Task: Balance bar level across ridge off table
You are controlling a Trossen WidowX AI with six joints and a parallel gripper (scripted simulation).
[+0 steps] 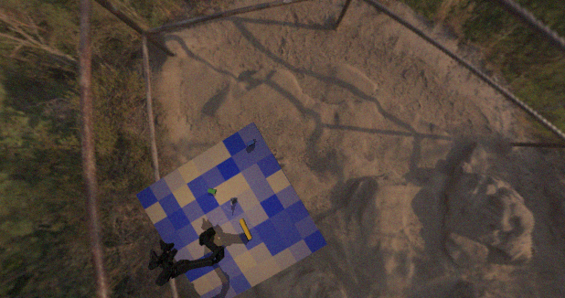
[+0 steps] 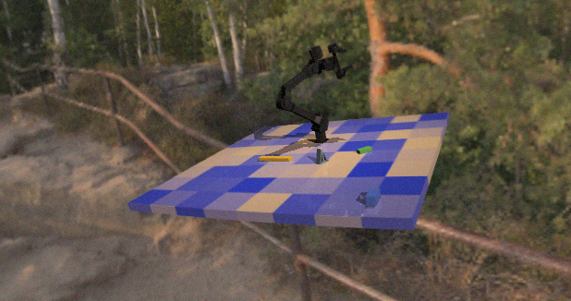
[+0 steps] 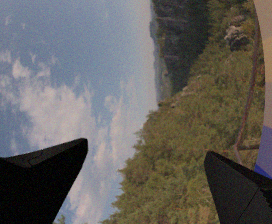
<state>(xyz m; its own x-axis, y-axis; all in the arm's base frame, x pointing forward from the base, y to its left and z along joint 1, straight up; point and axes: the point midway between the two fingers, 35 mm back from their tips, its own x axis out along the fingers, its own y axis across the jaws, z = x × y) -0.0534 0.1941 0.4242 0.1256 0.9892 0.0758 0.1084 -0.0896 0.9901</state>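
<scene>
Now: the yellow bar 42 cm below my gripper tip, 37 cm to the right of it and 34 cm ahead of it. From my gripper tip the other things lie so: blue cube: 79 cm ahead, 41 cm below, 27 cm to the left; green block: 42 cm below, 26 cm ahead, 8 cm to the left.
</scene>
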